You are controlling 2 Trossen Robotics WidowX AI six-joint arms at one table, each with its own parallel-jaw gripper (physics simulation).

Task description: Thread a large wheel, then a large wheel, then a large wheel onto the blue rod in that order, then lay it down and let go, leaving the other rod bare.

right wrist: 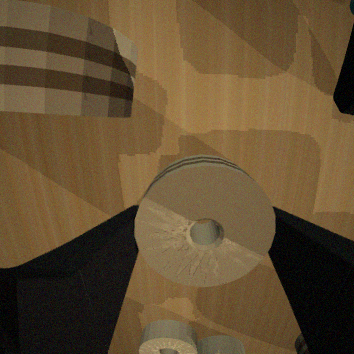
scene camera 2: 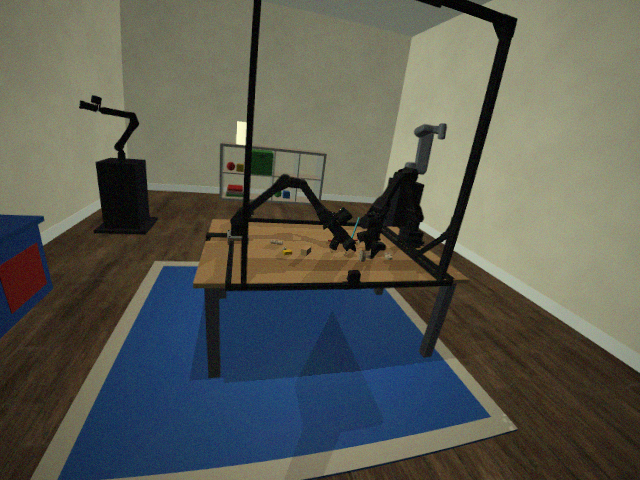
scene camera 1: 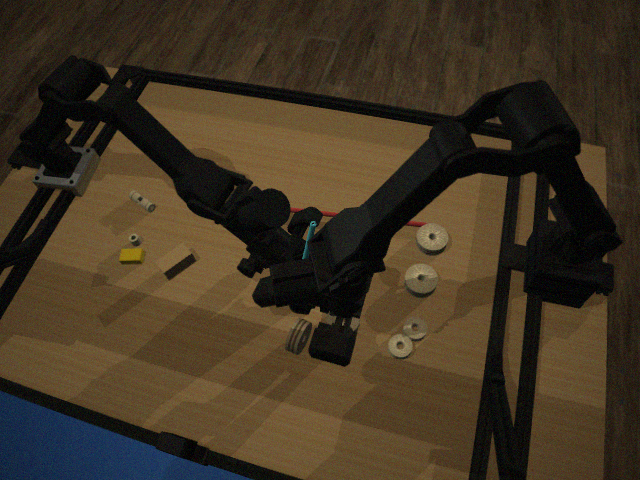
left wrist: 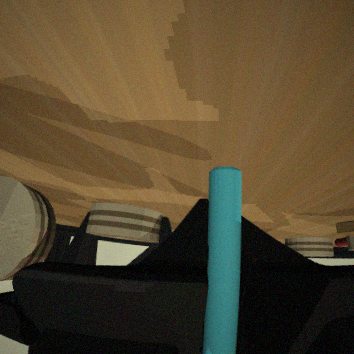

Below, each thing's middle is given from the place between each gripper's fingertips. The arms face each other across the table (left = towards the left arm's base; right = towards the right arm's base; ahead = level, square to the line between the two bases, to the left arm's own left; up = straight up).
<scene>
I see my right gripper 9 cm below the blue rod (left wrist: 224,188), 8 cm to the right of it and 7 cm short of it. From my right hand the other things lie so: dark block (scene camera 1: 178,259) (32 cm to the left, 3 cm ahead, 1 cm above).
The blue rod lies 10 mm ahead of my left hand, 30 mm to the left of it and 90 mm above it. From my left hand the other things lie so: dark block (30 mm behind, 270 mm to the left, 10 mm above).
</scene>
